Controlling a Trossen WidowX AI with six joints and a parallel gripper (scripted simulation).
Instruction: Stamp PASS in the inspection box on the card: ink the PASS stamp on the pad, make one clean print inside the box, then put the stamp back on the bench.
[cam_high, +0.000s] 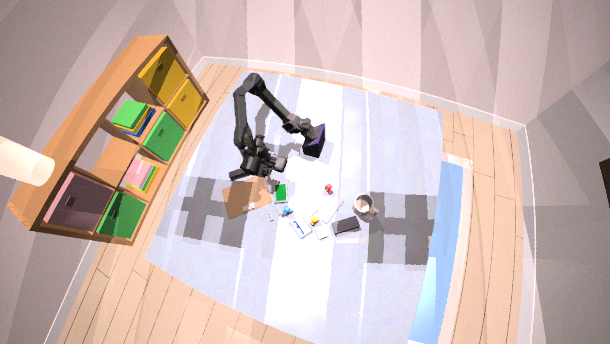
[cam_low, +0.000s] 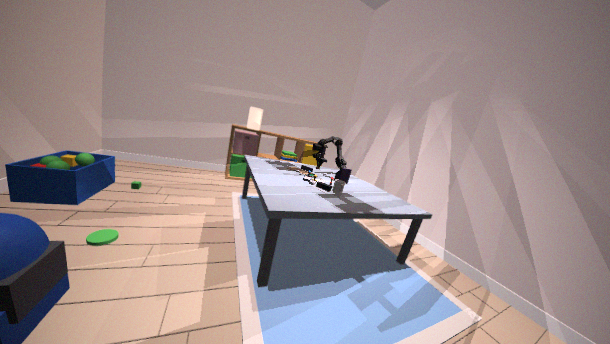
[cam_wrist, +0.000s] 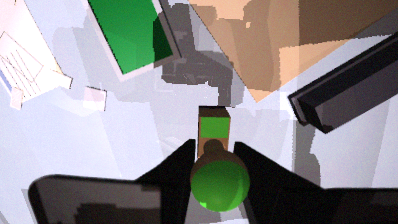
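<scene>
Now: the green ink pad 90 mm ahead of my gripper tip, 80 mm below it and 60 mm to the left of it. From my gripper tip the other things lie so: dark bar 150 mm to the right, 70 mm below, 20 mm ahead; white lined card 190 mm to the left, 90 mm below, 80 mm ahead; blue stamp 170 mm ahead, 110 mm to the left, 70 mm below.
</scene>
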